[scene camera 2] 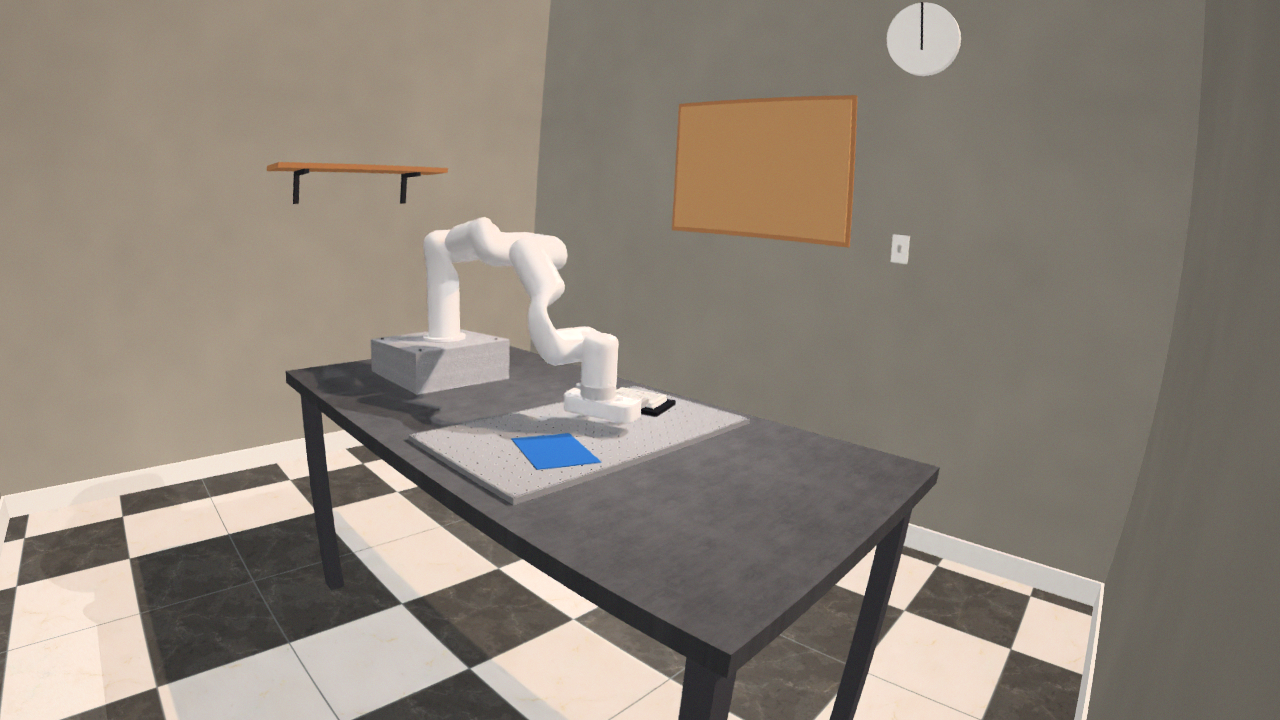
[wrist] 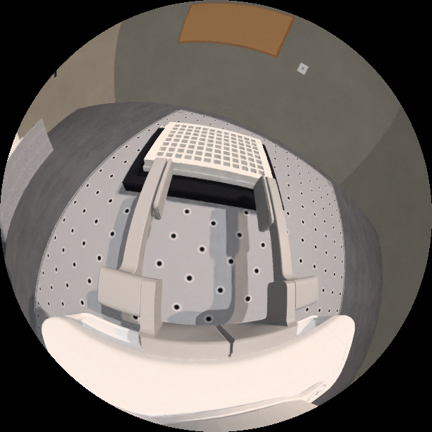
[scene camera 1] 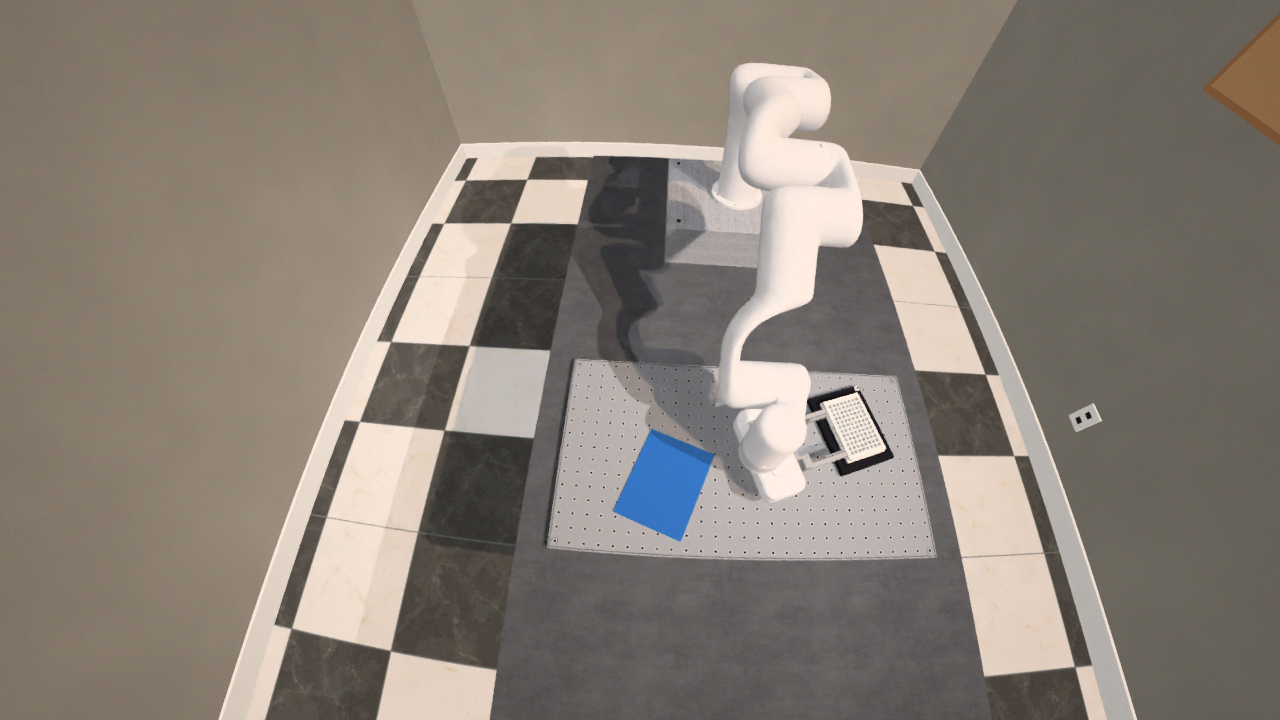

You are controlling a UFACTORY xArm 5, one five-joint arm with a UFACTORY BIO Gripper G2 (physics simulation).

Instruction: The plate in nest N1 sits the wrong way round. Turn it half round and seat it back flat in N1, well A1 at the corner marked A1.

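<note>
The cream well plate [scene camera 1: 856,428] [scene camera 2: 652,396] [wrist: 210,147] sits over black nest N1 [scene camera 1: 862,465] [scene camera 2: 660,408] [wrist: 210,192], offset towards the nest's far side. A wide black strip of the nest shows along the plate's near edge in the wrist view, and some at its left. Whether the plate is level is unclear. The white corner mark [wrist: 162,126] shows at the nest's far left, too small to read; well A1 cannot be made out. My gripper [scene camera 1: 832,436] [wrist: 214,187] is shut to its narrow stance, with nothing held between the fingers. Its fingertips are at the plate's near edge; contact is unclear.
A blue rectangle [scene camera 1: 664,488] [scene camera 2: 555,451] lies on the perforated board [scene camera 1: 581,447] [scene camera 2: 474,474] [wrist: 190,255], left of the gripper in scene camera 1. The arm's grey base block [scene camera 1: 713,246] [scene camera 2: 465,362] stands at the back of the dark table [scene camera 1: 733,626] [scene camera 2: 760,537].
</note>
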